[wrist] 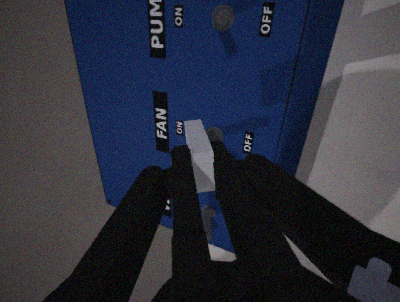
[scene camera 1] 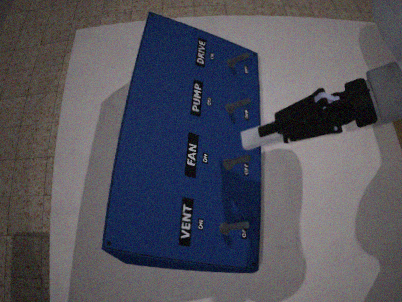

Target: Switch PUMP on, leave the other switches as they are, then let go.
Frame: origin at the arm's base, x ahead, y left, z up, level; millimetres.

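Seen in the pictures: gripper, fingertip midpoint: (wrist: pixel 193 135) (scene camera 1: pixel 243 141).
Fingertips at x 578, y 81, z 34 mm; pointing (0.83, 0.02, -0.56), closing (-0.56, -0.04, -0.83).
Note:
A point is followed by its place in that frame.
The blue switch panel (scene camera 1: pixel 155 150) @(z 44, x 727, y 100 mm) (wrist: pixel 120 75) @(z 41, x 713, y 38 mm) carries a row of grey levers. The PUMP lever (scene camera 1: pixel 237 105) @(z 5, x 578, y -12 mm) leans to its OFF side; it shows nearly end-on in the wrist view (wrist: pixel 222 19) @(z 20, x 557, y -14 mm). The DRIVE lever (scene camera 1: pixel 238 60) @(z 3, x 566, y -131 mm), the FAN lever (scene camera 1: pixel 236 162) @(z 5, x 589, y 107 mm) (wrist: pixel 215 134) @(z -6, x 593, y 97 mm) and the VENT lever (scene camera 1: pixel 234 227) @(z 8, x 599, y 225 mm) (wrist: pixel 209 217) @(z -5, x 600, y 218 mm) also lean to OFF in the scene view. My gripper (scene camera 1: pixel 251 139) @(z 35, x 578, y 80 mm) (wrist: pixel 193 135) @(z 35, x 578, y 80 mm) is shut and empty. In the scene view its pale fingertips are over the panel's right edge, between the PUMP and FAN levers. In the wrist view they partly cover the area beside the FAN lever.
The panel stands on a pale table top (scene camera 1: pixel 325 200) @(z -108, x 382, y 153 mm), with tiled floor (scene camera 1: pixel 30 125) beyond it at the left. The arm reaches in from the right in the scene view. The gripper's shadow falls on the panel between the FAN and VENT levers.

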